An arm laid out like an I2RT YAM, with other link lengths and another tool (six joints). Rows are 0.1 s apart.
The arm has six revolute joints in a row. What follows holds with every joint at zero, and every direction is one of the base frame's.
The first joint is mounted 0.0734 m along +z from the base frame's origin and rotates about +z.
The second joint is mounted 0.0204 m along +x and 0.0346 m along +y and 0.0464 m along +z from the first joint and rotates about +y.
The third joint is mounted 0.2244 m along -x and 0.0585 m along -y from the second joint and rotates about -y.
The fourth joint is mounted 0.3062 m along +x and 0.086 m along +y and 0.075 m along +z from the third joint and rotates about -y.
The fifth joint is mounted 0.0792 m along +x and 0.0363 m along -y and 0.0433 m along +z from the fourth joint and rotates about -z.
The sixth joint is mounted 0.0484 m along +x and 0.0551 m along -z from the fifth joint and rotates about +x.
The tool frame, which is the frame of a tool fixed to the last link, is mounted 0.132 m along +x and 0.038 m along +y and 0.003 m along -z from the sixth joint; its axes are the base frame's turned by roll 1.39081, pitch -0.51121 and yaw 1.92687 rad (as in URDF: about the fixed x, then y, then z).
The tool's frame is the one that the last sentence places.
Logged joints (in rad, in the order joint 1, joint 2, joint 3, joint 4, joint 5, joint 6), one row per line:
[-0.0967, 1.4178, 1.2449, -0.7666, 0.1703, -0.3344]
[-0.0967, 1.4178, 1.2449, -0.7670, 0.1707, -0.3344]
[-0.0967, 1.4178, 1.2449, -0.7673, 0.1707, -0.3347]
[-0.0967, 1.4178, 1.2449, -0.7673, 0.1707, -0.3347]
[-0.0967, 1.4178, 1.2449, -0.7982, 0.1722, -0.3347]
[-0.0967, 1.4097, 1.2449, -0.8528, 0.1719, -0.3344]
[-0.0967, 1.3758, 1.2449, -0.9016, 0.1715, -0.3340]
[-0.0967, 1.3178, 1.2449, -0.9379, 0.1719, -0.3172]
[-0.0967, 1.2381, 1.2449, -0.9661, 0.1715, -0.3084]
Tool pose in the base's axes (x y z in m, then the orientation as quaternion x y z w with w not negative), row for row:
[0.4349, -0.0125, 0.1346, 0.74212, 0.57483, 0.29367, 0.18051]
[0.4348, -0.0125, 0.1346, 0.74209, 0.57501, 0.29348, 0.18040]
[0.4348, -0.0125, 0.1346, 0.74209, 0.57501, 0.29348, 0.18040]
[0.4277, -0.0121, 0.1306, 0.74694, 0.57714, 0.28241, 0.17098]
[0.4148, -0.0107, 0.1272, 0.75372, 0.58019, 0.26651, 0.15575]
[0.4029, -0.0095, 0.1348, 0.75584, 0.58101, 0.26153, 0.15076]
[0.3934, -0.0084, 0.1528, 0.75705, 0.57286, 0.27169, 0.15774]
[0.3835, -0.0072, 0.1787, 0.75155, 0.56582, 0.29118, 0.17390]
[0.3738, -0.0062, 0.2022, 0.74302, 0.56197, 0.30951, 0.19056]
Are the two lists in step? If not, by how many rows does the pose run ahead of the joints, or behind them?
The pose runs 1 row ahead of the joints: the pose in row i belongs to the joints in row i + 1.
